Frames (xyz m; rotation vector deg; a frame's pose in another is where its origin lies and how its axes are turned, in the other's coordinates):
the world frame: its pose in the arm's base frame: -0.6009 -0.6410 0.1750 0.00 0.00 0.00
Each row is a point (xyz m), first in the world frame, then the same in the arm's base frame.
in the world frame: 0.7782 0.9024 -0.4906
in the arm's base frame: 0.1773 0.2614 -0.3156
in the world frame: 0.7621 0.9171 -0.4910
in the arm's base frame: 0.1612 0.2761 -0.3160
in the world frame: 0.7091 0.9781 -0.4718
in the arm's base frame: 0.1082 0.3371 -0.2968
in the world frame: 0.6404 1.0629 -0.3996
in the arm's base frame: 0.0395 0.4219 -0.2246
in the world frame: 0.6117 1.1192 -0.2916
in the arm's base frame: 0.0108 0.4782 -0.1166
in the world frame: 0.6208 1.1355 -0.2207
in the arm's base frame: 0.0199 0.4945 -0.0457
